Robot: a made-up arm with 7 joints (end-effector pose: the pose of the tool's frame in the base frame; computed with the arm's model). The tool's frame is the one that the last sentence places. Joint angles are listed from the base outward.
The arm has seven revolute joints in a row. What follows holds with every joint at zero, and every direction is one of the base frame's.
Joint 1 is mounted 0.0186 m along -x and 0.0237 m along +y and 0.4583 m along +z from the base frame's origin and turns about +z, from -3.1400 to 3.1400 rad.
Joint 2 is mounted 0.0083 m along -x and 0.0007 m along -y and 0.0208 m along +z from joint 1 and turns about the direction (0, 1, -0.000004), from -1.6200 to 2.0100 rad.
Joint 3 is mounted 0.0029 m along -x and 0.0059 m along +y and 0.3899 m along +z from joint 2 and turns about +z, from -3.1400 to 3.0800 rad.
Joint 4 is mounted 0.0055 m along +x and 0.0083 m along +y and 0.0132 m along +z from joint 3 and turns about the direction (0, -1, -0.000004), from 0.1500 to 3.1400 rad.
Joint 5 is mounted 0.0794 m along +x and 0.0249 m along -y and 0.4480 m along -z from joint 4 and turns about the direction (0, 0.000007, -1), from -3.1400 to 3.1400 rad.
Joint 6 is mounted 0.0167 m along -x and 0.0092 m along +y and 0.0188 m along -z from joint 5 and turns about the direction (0, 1, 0.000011), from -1.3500 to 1.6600 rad.
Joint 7 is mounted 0.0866 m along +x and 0.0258 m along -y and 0.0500 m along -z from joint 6 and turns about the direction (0, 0.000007, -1), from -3.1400 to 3.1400 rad.
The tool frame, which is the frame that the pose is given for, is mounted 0.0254 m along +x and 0.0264 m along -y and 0.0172 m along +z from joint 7; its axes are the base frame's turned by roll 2.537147, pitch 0.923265 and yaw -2.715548 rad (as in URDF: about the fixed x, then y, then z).
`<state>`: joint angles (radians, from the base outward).
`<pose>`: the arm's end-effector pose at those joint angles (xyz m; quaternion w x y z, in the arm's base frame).
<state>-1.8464 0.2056 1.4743 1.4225 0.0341 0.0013 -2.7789</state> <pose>0.4476 -0.2472 0.9226 0.2434 0.9166 -0.2628 0.1777</pose>
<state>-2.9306 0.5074 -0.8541 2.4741 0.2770 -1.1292 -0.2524</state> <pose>-0.4388 0.0782 1.1424 0.5447 0.2687 -0.4963 0.6203</pose>
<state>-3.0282 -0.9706 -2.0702 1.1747 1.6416 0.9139 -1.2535</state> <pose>0.3188 0.5393 0.3577 0.2338 0.0259 0.2342 0.9433</pose>
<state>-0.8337 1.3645 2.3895 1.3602 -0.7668 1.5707 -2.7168</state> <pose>0.4337 0.1246 0.9090 0.1900 0.7129 0.6727 0.0567</pose>
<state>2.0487 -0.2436 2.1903 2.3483 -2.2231 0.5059 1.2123</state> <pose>-0.0366 -0.4590 1.2492 0.2003 0.2082 -0.5974 0.7481</pose>
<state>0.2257 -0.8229 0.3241 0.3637 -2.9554 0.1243 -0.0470</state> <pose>0.1115 0.1598 0.5433 0.4652 0.8090 0.2075 0.2933</pose>
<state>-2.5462 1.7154 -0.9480 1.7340 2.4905 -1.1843 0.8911</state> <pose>-0.5582 0.0468 0.1823 0.5149 0.1119 0.2063 0.8245</pose>
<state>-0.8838 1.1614 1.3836 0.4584 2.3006 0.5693 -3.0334</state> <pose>0.2094 0.2185 0.3786 0.6286 -0.2904 0.1254 0.7105</pose>
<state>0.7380 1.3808 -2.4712 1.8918 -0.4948 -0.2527 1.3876</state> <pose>0.5869 0.2654 0.9528 0.5147 -0.6845 0.1821 -0.4831</pose>
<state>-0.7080 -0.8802 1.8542 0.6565 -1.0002 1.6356 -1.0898</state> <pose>0.2363 0.3504 0.4218 0.7478 0.4803 -0.4174 0.1893</pose>
